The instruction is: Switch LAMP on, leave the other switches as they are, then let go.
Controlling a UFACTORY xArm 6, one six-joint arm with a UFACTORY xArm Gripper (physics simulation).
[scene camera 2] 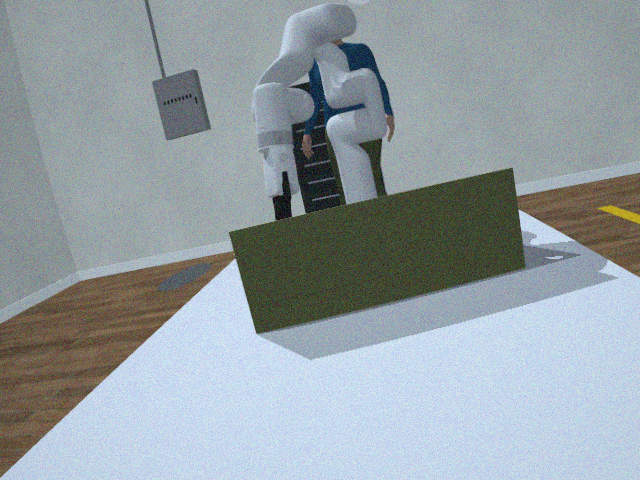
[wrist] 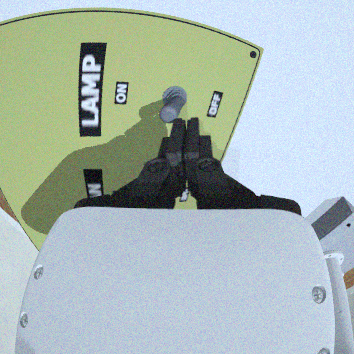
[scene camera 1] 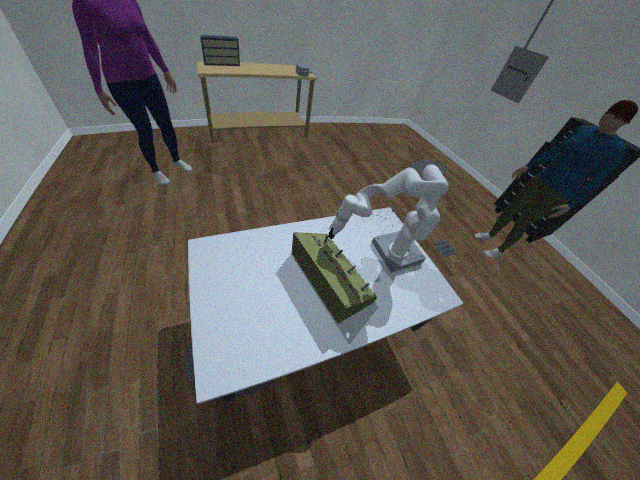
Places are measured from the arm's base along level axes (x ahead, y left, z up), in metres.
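Pixels of known places: gripper, fingertip midpoint: (wrist: 187,135) (scene camera 1: 330,237); arm's base, link origin: (scene camera 1: 398,250).
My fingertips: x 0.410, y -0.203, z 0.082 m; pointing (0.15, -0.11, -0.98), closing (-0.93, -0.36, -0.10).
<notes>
Ahead of a thing's pixels: the offset from my fingertips to its top centre. "*": to the spot under its first point. Level surfaces: height alone.
The olive-green switch box (scene camera 1: 316,281) (scene camera 2: 382,258) (wrist: 40,65) stands on the white table. In the wrist view the grey LAMP lever {dx +0.017, dy -0.012, dz +0.008 m} (wrist: 170,109) stands between the ON label {* dx +0.063, dy -0.009, dz -0.020 m} (wrist: 121,93) on the left and the OFF label {* dx -0.014, dy -0.014, dz -0.059 m} (wrist: 215,104) on the right. Its tip points mostly toward the camera and leans slightly to the ON side. My gripper (scene camera 1: 329,237) (wrist: 187,135) is shut and empty. Its fingertips are at the OFF side of the lever tip, very close; contact cannot be told. In scene camera 2 the box hides the fingertips and the levers.
More levers (scene camera 1: 339,253) (scene camera 1: 352,269) (scene camera 1: 366,286) stand in a row along the box. The robot base (scene camera 1: 398,253) is beside the box on the white table {dz -0.135 m} (scene camera 1: 232,320). Part of another label {dx +0.079, dy +0.112, dz -0.003 m} (wrist: 93,186) shows below the LAMP label {dx +0.086, dy -0.008, dz -0.003 m} (wrist: 93,90). Two people are beyond the table.
</notes>
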